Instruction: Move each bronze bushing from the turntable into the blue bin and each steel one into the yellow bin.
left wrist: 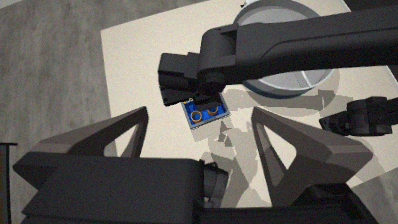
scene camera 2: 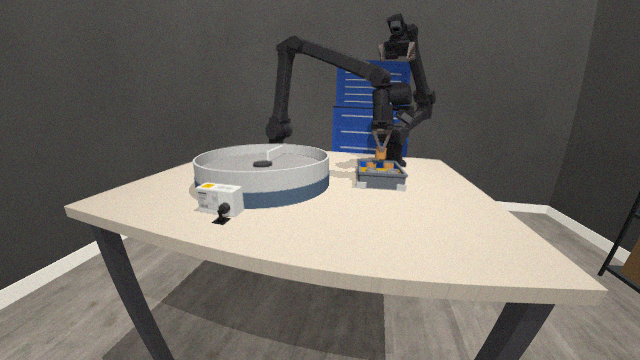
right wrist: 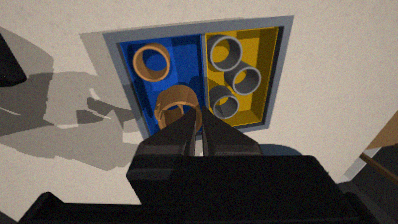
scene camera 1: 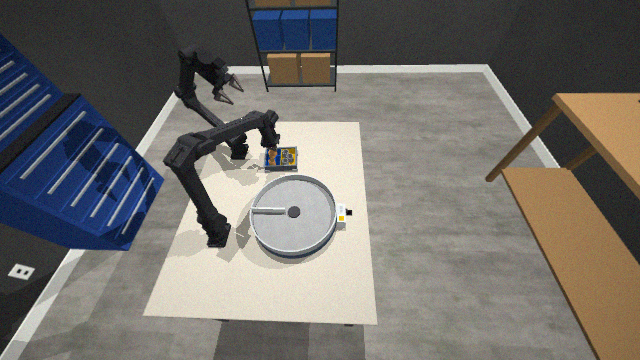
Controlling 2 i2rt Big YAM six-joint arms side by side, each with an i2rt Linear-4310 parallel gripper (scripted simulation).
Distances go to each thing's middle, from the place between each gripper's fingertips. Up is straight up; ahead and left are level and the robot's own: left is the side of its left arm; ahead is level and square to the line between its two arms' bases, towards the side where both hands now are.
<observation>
My right hand is 80 mm above the grey bin tray (right wrist: 112, 39) and 20 mm short of it. The rest, counted from my right hand: yellow bin (right wrist: 258, 44): 90 mm below, 60 mm ahead; then blue bin (right wrist: 186, 64): 90 mm below, 20 mm behind.
I see the blue bin 410 mm below my left hand, 100 mm ahead of it and 40 mm to the right of it. From my left hand the other things lie so: yellow bin (410 mm below, 190 mm ahead, 40 mm to the right); then grey bin tray (400 mm below, 140 mm ahead, 40 mm to the right).
</observation>
